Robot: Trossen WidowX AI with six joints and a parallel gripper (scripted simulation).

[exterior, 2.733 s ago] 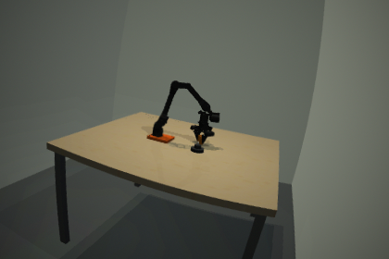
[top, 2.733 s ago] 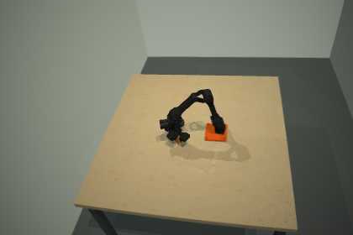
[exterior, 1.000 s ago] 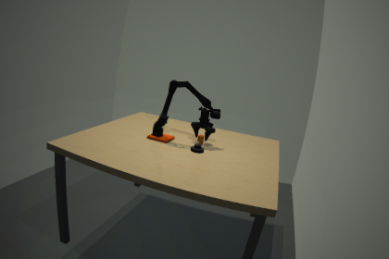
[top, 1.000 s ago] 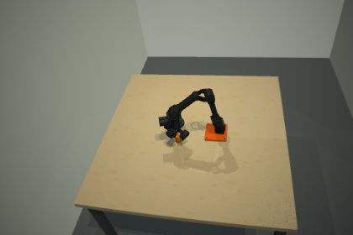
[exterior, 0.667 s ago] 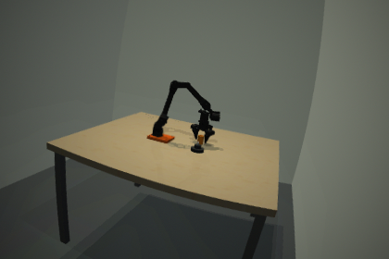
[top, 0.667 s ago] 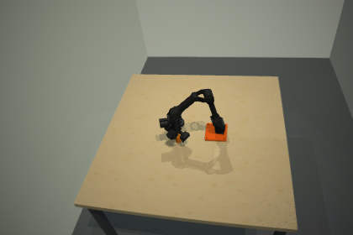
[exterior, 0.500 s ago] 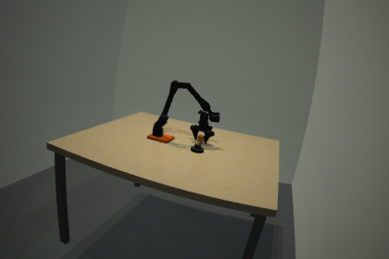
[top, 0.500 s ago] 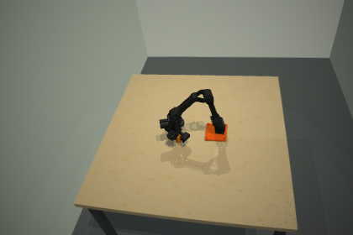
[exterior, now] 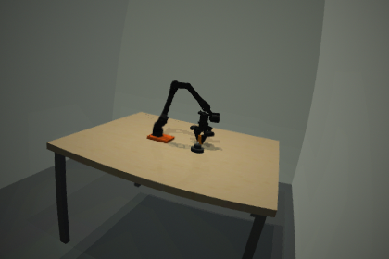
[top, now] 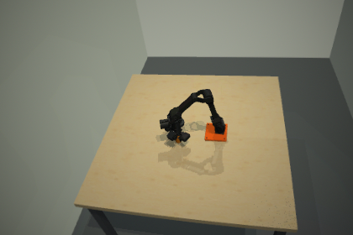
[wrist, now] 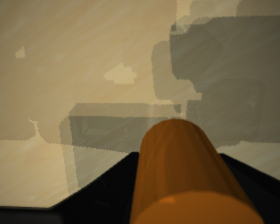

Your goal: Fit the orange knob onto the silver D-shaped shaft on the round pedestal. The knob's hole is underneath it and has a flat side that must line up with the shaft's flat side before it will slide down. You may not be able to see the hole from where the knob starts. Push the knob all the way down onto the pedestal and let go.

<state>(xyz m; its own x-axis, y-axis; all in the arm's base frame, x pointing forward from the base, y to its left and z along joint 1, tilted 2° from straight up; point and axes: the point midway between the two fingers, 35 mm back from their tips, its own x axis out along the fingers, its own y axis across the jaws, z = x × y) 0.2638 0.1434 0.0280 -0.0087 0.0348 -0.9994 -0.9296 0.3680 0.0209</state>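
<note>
Now: gripper tip 160 mm to the left of the round dark pedestal, 50 mm short of it and 20 mm below it. The rest, counted from my gripper tip: orange knob: 30 mm above.
</note>
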